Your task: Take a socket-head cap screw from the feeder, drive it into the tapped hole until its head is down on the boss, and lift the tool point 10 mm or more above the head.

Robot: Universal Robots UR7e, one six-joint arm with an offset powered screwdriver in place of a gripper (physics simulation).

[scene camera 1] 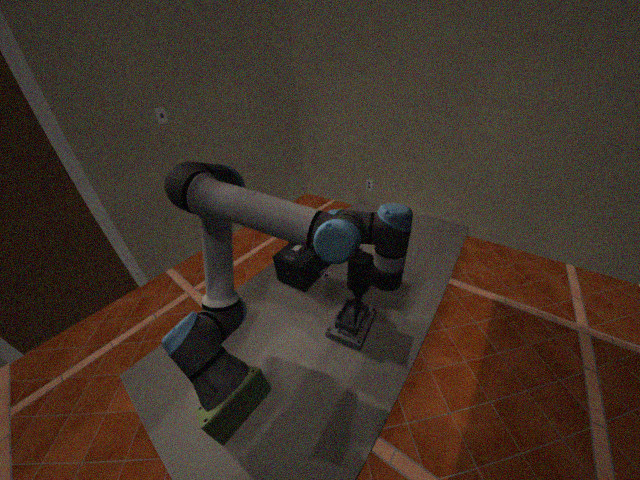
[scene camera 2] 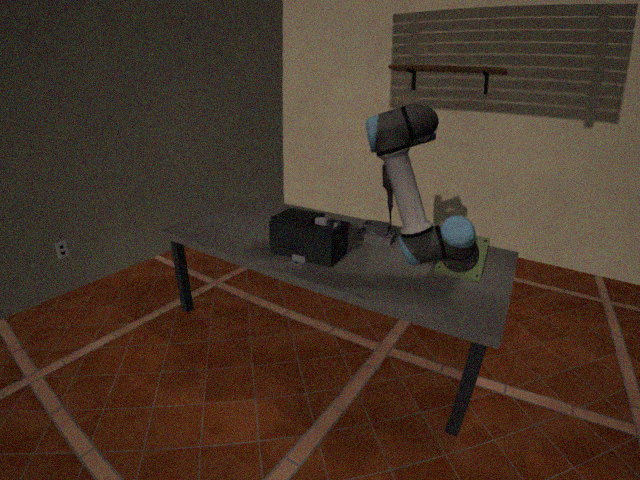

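Note:
My screwdriver (scene camera 1: 356, 313) points straight down over the dark workpiece, its nose low at the part's top; it also shows as a thin dark shape behind the upper arm in the scene camera 2 view (scene camera 2: 390, 225). The workpiece sits on a grey base plate (scene camera 1: 344, 338) on the table. The tip, the boss, the tapped hole and any screw are too small and dark to make out. The black feeder box (scene camera 1: 295, 270) (scene camera 2: 309, 237) stands apart from the tool, partly behind the arm in the scene camera 1 view.
The grey table (scene camera 1: 289, 330) (scene camera 2: 372, 289) carries the arm's green base plate (scene camera 1: 239, 408) (scene camera 2: 483, 258). The forearm (scene camera 1: 253, 206) reaches over the table beside the feeder. A wall shelf (scene camera 2: 447, 68) hangs behind the robot. Broad shadows lie across the table.

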